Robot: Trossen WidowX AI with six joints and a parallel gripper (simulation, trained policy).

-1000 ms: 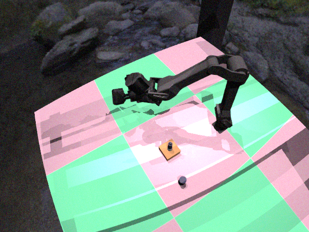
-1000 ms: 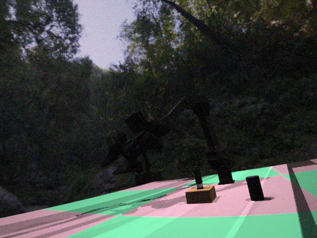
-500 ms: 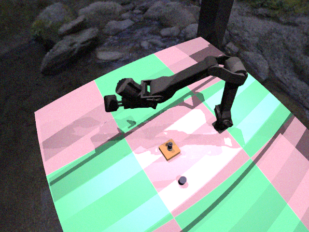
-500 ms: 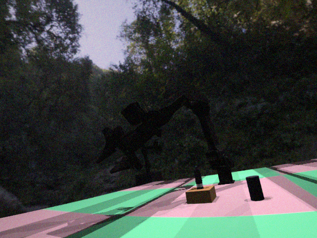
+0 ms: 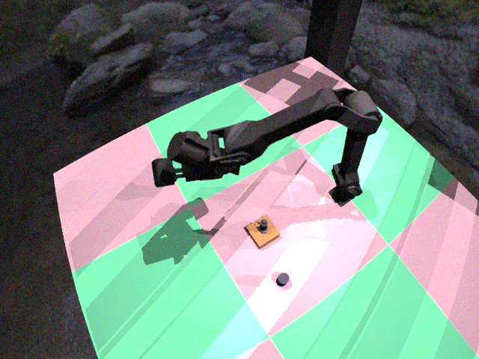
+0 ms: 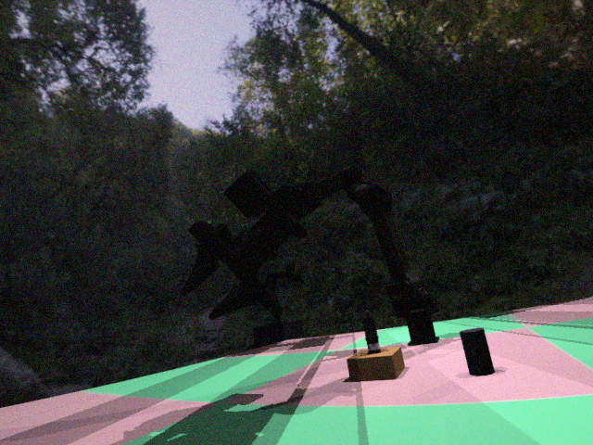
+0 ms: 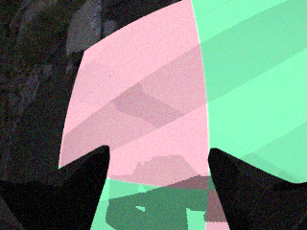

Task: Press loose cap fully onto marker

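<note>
Now: the dark cap 36 cm to the left of my gripper tip, 11 cm below it and 11 cm behind it. From my gripper tip the other things lie so: holder block: 22 cm to the left, 14 cm behind, 12 cm below.
</note>
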